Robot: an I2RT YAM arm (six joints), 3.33 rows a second.
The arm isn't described. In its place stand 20 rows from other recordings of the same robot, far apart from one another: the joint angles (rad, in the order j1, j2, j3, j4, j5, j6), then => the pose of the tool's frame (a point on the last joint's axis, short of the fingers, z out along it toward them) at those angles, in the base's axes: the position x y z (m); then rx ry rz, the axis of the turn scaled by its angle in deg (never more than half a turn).
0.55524, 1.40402, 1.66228, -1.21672, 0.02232, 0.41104 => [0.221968, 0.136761, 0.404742, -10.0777, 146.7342, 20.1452]
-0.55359, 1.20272, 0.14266, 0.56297, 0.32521, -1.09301 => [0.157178, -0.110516, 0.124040, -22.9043, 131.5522, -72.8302]
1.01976, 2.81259, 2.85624, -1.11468, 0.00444, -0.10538 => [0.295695, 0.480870, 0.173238, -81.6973, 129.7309, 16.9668]
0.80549, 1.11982, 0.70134, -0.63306, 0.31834, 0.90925 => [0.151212, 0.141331, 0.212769, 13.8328, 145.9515, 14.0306]
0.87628, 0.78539, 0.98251, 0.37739, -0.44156, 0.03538 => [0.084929, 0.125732, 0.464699, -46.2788, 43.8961, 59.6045]
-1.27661, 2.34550, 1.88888, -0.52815, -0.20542, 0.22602 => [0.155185, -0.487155, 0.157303, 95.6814, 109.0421, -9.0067]
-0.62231, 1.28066, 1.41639, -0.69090, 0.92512, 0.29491 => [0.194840, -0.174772, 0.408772, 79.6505, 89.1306, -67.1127]
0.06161, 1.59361, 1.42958, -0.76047, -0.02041, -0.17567 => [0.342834, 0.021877, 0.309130, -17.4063, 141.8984, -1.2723]
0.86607, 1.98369, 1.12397, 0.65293, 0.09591, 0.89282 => [0.286600, 0.331757, 0.186379, 5.8016, 110.7779, 65.9463]
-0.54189, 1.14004, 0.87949, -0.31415, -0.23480, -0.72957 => [0.221132, -0.123455, 0.289200, -19.5367, 122.7092, -28.2684]
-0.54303, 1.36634, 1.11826, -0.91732, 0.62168, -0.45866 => [0.211224, -0.151702, 0.275413, 17.8774, 164.7129, -62.9012]
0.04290, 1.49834, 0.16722, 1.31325, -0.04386, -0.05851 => [0.226605, 0.011290, 0.151098, -6.5706, 90.7880, 1.2983]
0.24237, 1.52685, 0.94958, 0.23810, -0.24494, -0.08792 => [0.336532, 0.092094, 0.257707, -27.3430, 106.1875, 19.3689]
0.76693, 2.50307, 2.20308, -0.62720, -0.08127, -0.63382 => [0.393639, 0.383376, 0.168189, -93.8130, 108.2811, 8.9878]
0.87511, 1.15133, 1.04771, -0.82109, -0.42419, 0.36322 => [0.133892, 0.183223, 0.303961, -49.6376, 145.9119, 56.8237]
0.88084, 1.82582, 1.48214, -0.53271, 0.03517, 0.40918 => [0.260410, 0.313583, 0.258697, -32.8236, 140.5238, 29.3658]
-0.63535, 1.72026, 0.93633, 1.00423, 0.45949, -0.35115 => [0.295285, -0.237342, 0.267203, 34.7928, 76.6234, -64.4003]
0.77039, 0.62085, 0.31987, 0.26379, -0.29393, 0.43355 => [0.111254, 0.122336, 0.247730, -30.3461, 94.7048, 65.7264]
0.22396, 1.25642, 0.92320, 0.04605, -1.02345, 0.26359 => [0.264550, 0.091438, 0.314919, -40.2543, 101.4927, 73.0308]
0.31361, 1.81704, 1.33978, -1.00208, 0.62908, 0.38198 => [0.328856, 0.084631, 0.207938, 7.6874, 156.5305, -45.4851]
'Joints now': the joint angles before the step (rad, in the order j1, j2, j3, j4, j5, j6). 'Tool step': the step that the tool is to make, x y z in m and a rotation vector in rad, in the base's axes. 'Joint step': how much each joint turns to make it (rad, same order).
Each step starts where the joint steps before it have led.
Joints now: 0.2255 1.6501 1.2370 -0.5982 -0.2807 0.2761
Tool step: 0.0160 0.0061 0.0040 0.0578 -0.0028 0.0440
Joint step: -0.0001 0.0589 0.0761 -0.0039 -0.0707 -0.0077
